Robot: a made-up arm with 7 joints.
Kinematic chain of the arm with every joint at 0, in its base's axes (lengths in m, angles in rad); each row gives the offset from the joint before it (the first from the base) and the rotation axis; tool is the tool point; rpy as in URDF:
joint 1: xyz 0 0 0.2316 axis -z
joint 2: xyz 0 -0.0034 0.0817 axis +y
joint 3: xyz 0 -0.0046 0.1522 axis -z
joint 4: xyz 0 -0.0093 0.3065 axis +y
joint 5: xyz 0 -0.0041 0.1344 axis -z
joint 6: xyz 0 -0.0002 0.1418 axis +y
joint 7: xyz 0 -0.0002 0.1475 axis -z
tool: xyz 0 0 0 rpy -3.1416 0 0
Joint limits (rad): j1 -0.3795..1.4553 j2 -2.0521..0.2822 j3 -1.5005..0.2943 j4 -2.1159..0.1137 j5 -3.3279..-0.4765 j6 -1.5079..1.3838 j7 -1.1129..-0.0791
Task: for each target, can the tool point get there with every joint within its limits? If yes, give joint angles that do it. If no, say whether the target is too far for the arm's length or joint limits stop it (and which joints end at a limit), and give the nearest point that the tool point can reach.
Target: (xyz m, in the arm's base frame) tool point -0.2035 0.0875 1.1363
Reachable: yes | joints 1.1078 -0.0408 -0.9307 -0.5383 -0.9921 0.3440 -0.7145
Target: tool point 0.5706 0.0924 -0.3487
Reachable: no: joint limits stop it (at a limit: joint 1, joint 2, joint 3) | nearest point 0.1605 0.2090 -0.1681 | short by 0.463 m
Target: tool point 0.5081 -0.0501 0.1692
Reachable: no: joint limits stop it (at a limit: joint 1, joint 2, joint 3, joint 4) | nearest point 0.1517 0.1187 0.0167 | short by 0.423 m
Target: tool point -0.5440 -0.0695 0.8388
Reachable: yes | joints 0.3336 -0.4119 -0.6696 -1.2217 -2.8959 -0.6970 -0.9325
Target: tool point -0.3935 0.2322 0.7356
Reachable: yes | joints 1.1362 -0.1764 -0.9465 -1.5142 -1.5587 0.8118 -0.8574
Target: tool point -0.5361 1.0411 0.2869
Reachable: no: too far | nearest point -0.4040 0.7846 0.2934 | short by 0.289 m
